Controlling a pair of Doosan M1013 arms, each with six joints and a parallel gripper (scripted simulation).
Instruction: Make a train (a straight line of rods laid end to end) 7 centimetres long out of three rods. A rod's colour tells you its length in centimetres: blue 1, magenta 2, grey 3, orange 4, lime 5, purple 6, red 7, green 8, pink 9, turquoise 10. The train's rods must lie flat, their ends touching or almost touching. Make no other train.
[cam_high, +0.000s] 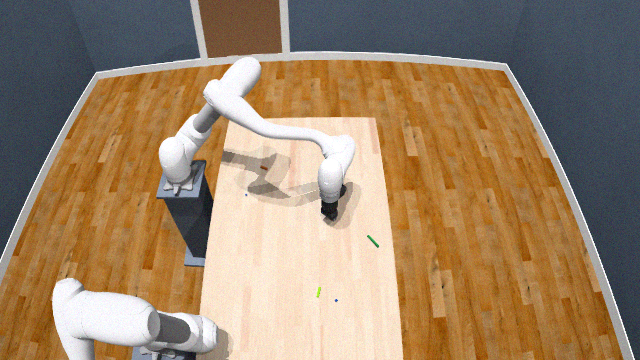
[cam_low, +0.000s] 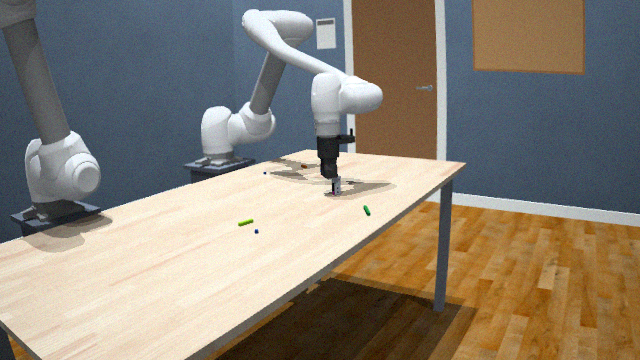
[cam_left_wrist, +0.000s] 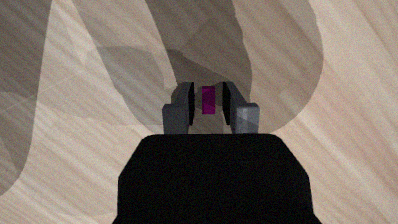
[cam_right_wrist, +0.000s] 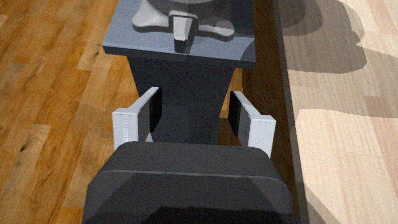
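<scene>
My left gripper is now 2 cm above the magenta rod. The rest, counted from my left hand: orange rod (34 cm behind, 34 cm to the left, 2 cm below); then lime rod (9 cm behind, 39 cm to the right, 2 cm below); then green rod (18 cm ahead, 15 cm to the right, 2 cm below).
</scene>
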